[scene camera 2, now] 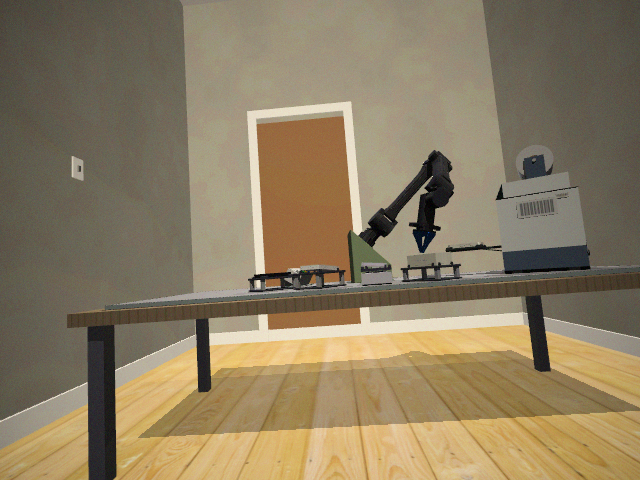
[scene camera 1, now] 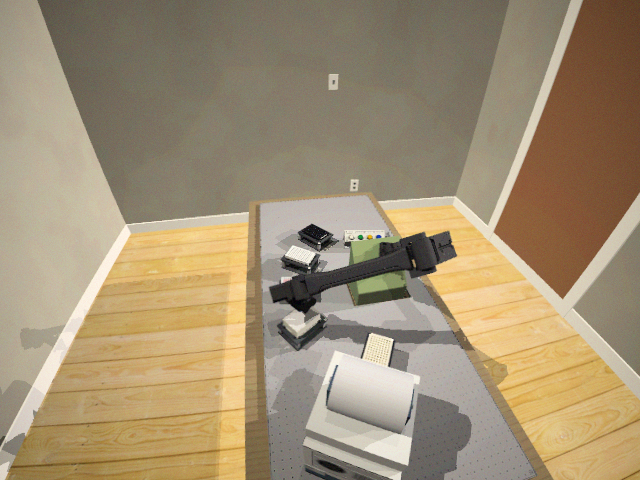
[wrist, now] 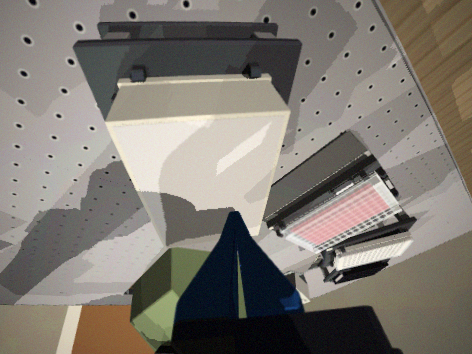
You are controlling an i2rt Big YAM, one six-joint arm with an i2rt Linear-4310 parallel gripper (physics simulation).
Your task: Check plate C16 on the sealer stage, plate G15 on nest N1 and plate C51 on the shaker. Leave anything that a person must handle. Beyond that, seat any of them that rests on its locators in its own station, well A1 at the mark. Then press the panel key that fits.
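My gripper (scene camera 2: 422,251) (wrist: 234,217) is shut and empty, its blue tips just above the tall cream plate (scene camera 1: 302,322) (scene camera 2: 427,259) (wrist: 200,140). That plate lies on a dark raised nest (scene camera 1: 298,343) (wrist: 185,57); two dark tabs stand at its end in the wrist view. A pink-filled plate (scene camera 1: 285,280) (wrist: 345,212) lies on a grey station (wrist: 320,175); my arm partly hides it in scene camera 1. A cream-welled plate (scene camera 1: 378,348) (scene camera 2: 465,245) is on the sealer's stage. The key panel (scene camera 1: 364,236) has white, green, yellow and blue keys. Plate labels are not readable.
A white plate (scene camera 1: 301,254) (wrist: 372,251) and a black plate (scene camera 1: 315,232) (wrist: 362,272) are on further raised stations. The sealer (scene camera 1: 359,428) (scene camera 2: 542,227) carries a large roll. A green wedge (scene camera 1: 379,289) (scene camera 2: 364,260) (wrist: 192,265) stands by the arm's base.
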